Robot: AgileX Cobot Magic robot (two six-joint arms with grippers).
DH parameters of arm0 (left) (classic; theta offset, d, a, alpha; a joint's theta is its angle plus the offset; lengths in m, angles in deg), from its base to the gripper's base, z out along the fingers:
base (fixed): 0 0 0 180
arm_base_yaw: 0 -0.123 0 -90
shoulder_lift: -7.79 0 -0.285 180
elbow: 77.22 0 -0.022 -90
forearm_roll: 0 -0.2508 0 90
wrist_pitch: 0 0 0.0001 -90
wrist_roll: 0 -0.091 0 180
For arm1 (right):
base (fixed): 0 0 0 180
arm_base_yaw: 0 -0.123 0 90
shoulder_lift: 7.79 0 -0.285 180
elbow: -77.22 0 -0.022 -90
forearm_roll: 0 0.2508 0 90
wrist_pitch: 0 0 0.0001 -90
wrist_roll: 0 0.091 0 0
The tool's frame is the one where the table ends.
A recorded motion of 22 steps. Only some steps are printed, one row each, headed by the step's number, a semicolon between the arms.
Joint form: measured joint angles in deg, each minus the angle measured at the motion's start. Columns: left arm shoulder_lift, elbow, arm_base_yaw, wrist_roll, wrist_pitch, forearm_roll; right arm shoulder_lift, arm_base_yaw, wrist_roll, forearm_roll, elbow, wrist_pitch.
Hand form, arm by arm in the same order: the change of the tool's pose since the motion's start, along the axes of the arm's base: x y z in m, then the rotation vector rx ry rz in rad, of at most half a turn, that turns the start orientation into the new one. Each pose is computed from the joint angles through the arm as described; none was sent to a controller.
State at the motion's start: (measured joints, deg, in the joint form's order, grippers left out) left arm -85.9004 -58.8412 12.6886 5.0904 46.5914 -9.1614; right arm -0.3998 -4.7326 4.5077 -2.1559 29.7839 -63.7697
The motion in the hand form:
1: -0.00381 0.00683 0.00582 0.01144 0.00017 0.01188; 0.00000 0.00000 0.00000 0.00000 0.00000 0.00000
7: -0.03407 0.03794 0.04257 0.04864 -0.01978 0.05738; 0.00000 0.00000 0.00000 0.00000 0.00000 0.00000
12: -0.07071 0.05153 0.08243 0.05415 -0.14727 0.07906; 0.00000 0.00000 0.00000 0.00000 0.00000 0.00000
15: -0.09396 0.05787 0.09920 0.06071 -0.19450 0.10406; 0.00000 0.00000 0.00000 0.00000 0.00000 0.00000
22: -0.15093 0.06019 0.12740 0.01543 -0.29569 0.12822; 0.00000 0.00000 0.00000 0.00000 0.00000 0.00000
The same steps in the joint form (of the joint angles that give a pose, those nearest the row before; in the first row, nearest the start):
1: 1.29 0.00 -1.01 -0.42 1.41 -0.43; 0.00 0.00 0.00 0.00 0.00 0.00
7: 9.95 0.00 -6.11 -4.32 8.86 -0.92; 0.00 0.00 0.00 0.00 0.00 0.00
12: 20.06 0.00 -8.34 -6.11 11.51 -1.29; 0.00 0.00 0.00 0.00 0.00 0.00
15: 25.30 0.00 -9.39 -6.28 14.07 -1.77; 0.00 0.00 0.00 0.00 0.00 0.00
22: 37.08 0.00 -9.93 -6.54 19.81 0.33; 0.00 0.00 0.00 0.00 0.00 0.00

